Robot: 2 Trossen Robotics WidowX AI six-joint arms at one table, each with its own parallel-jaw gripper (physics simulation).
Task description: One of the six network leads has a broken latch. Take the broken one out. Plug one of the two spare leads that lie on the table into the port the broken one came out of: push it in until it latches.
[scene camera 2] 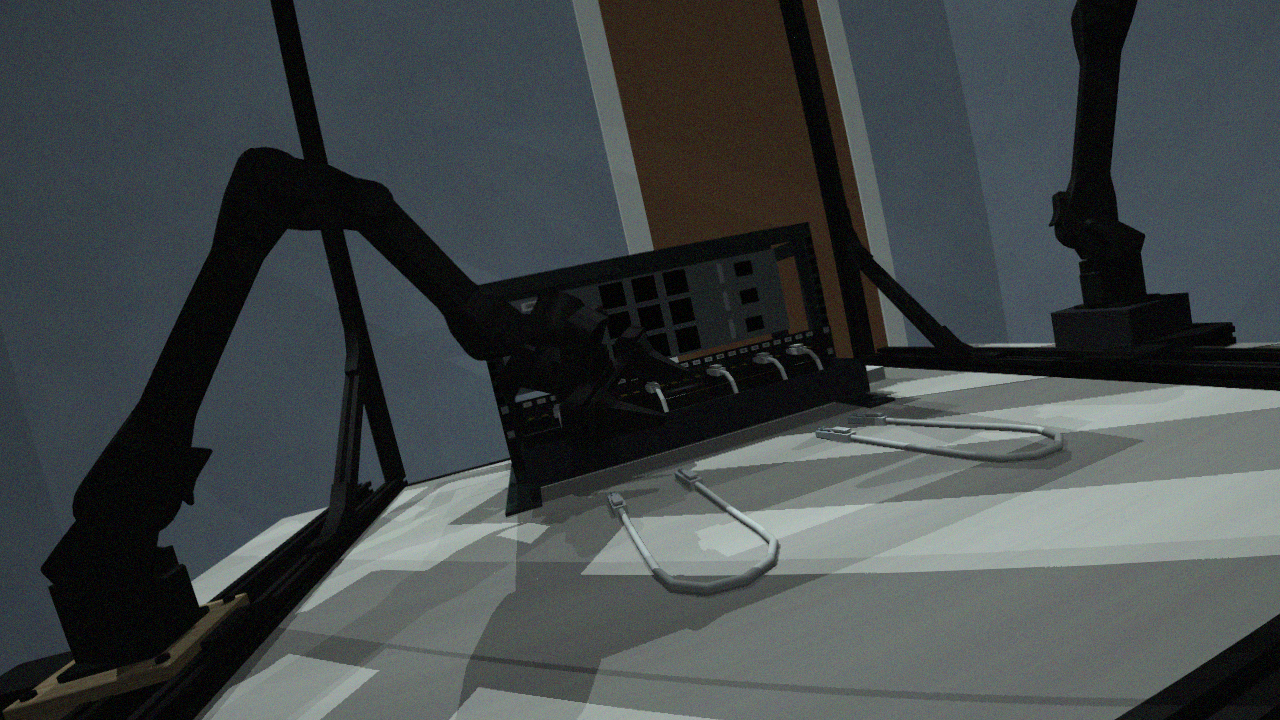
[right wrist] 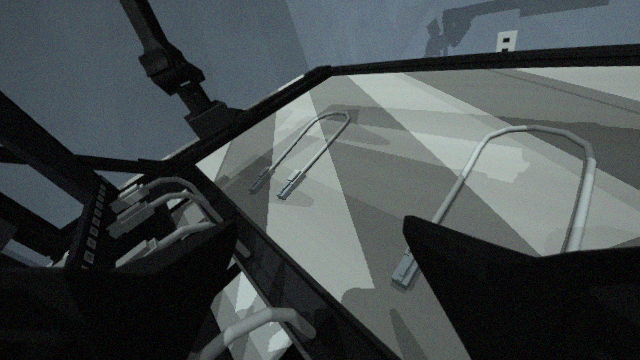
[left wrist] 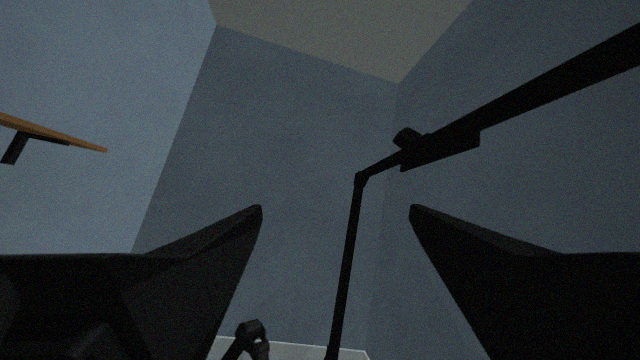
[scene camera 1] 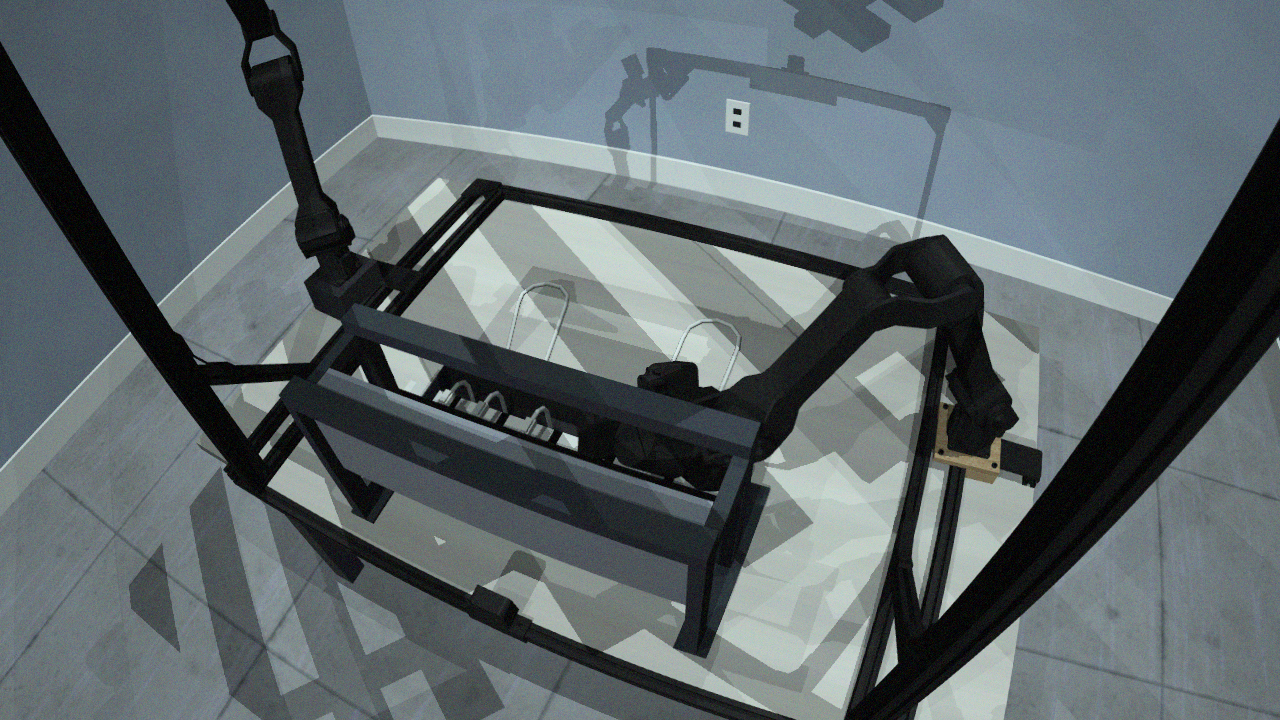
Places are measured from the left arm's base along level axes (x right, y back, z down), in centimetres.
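Pixels of known places: left gripper, fingertip midpoint: point(left wrist: 335, 211); right gripper, fingertip midpoint: point(scene camera 2: 678, 395) point(right wrist: 321, 225); left arm's base at its link origin: point(scene camera 2: 1116, 303) point(right wrist: 203, 110) point(scene camera 1: 339, 271); right arm's base at its link origin: point(scene camera 2: 140, 643) point(scene camera 1: 969, 436).
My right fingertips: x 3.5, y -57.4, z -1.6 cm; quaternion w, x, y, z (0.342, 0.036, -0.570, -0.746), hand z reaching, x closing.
Ahead of a thing's pixels: the offset from my right fingertips to its top centre. "spot": to the spot under its first point.
Two U-shaped spare leads lie on the table, one @(spot: dy +26.0, dx -20.7, dz +7.9 cm) point(scene camera 1: 544, 284) point(scene camera 2: 1060, 440) point(right wrist: 348, 116) at the right in scene camera 2, the other @(spot: dy -2.0, dx -24.5, dz +7.9 cm) point(scene camera 1: 709, 321) point(scene camera 2: 707, 587) point(right wrist: 525, 128) nearer its middle. Several pale leads sit in the dark rack's port row; one point(scene camera 1: 539, 419) point(scene camera 2: 723, 376) shows in both scene views. I cannot tell which latch is broken. My right gripper point(scene camera 2: 673, 393) point(right wrist: 321, 225) is open at the port row, its fingers around a lead @(dy -1.1, dx +4.9, dz -0.5 cm) point(right wrist: 270, 315) without gripping it; its body hides other ports. My left gripper point(left wrist: 335, 211) is open and empty, pointing at the walls.
The dark rack @(dy +2.6, dx +14.2, dz -17.9 cm) point(scene camera 1: 537, 369) point(scene camera 2: 644, 257) stands on legs on the table, its long bars close to my right gripper. A black frame point(scene camera 1: 662, 226) edges the table, with tall posts at the sides. A black beam point(left wrist: 350, 240) shows beyond the left fingers.
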